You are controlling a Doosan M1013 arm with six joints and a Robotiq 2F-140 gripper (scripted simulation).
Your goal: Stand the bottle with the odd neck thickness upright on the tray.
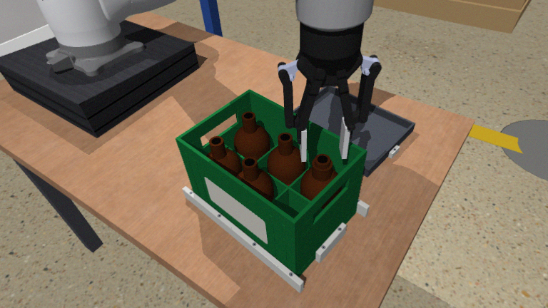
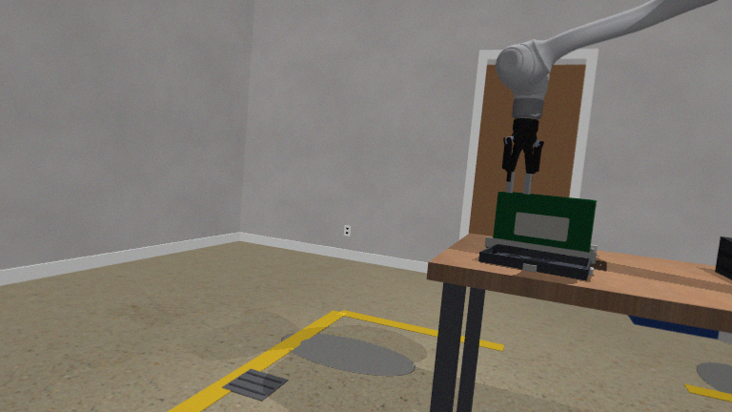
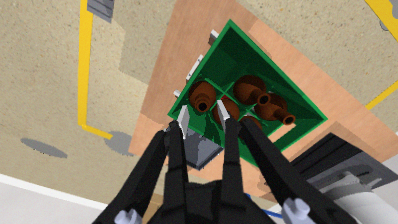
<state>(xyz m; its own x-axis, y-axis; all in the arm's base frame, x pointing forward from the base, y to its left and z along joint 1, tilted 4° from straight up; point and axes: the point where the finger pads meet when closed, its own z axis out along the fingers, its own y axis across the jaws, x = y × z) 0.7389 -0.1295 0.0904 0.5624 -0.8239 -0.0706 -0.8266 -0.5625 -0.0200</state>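
Right now the crate is 9 cm behind my hand, 2 cm to the right of it and 12 cm below it. The rest, counted from my hand: grey tray (6 cm behind, 26 cm to the left, 19 cm below).
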